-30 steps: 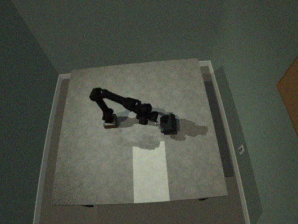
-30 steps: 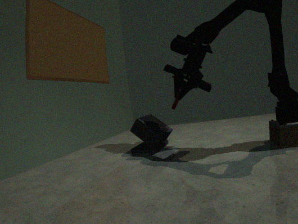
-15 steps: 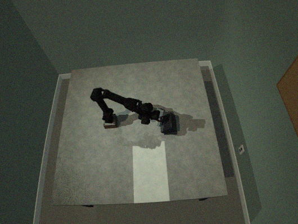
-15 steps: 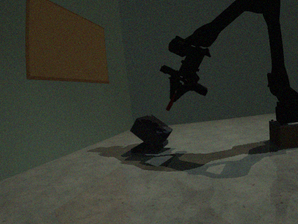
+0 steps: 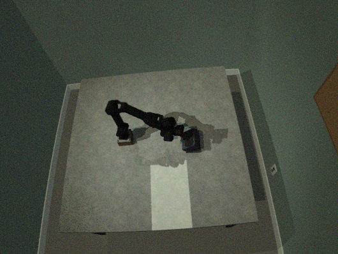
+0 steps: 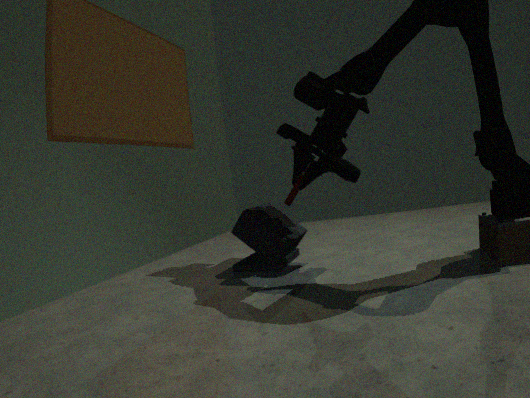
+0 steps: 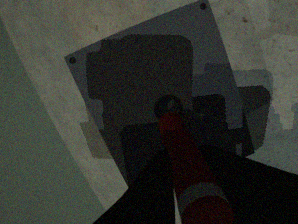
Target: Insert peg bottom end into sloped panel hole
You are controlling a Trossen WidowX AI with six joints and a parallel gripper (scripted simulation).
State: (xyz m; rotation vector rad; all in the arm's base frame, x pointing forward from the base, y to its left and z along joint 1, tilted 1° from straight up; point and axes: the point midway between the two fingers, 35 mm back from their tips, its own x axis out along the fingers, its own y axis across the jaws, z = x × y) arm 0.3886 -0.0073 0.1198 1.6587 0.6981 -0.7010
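Right now my gripper tip is 8 cm above the dark sloped panel, 7 cm short of it and 1 cm to the right of it. Also, from my gripper tip: red peg (1 cm behind, 1 cm above).
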